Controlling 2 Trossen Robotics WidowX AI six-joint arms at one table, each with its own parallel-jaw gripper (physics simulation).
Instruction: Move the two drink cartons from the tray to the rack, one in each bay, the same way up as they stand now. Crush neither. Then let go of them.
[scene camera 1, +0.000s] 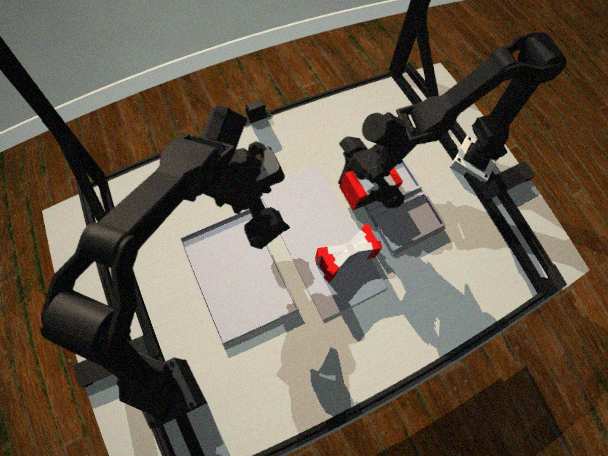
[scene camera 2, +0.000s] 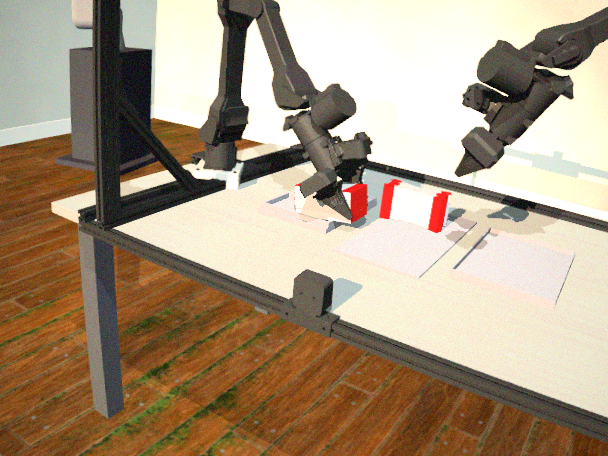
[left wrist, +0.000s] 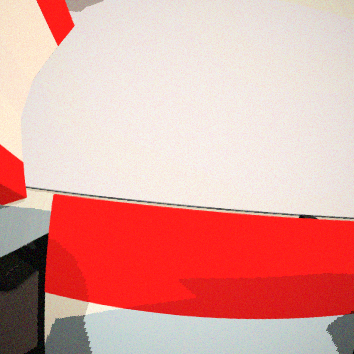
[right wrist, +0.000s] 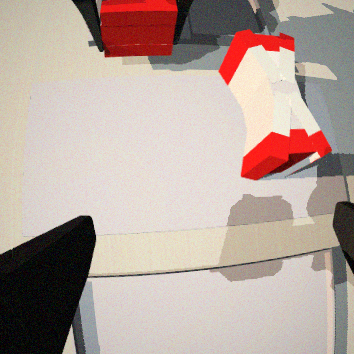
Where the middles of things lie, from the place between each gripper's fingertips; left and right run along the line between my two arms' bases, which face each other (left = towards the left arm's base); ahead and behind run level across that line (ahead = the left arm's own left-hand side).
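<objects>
Grey tray (scene camera 1: 243, 289) 300 mm to the right of my left hand, 10 mm behind it and 30 mm below it. Pale mat (scene camera 1: 307, 203) 100 mm to the right of my left hand, 30 mm ahead of it and 30 mm below it. By its middle, the pale mat is nearer to my left hand than to my right hand.
Grey tray 12 cm to the right of my right hand, 1 cm ahead of it and 16 cm below it. With respect to the pale mat, my right hand is 16 cm above it, 8 cm to the right of it and 5 cm short of it. By its middle, the grey tray is nearer to my right hand than to my left hand.
</objects>
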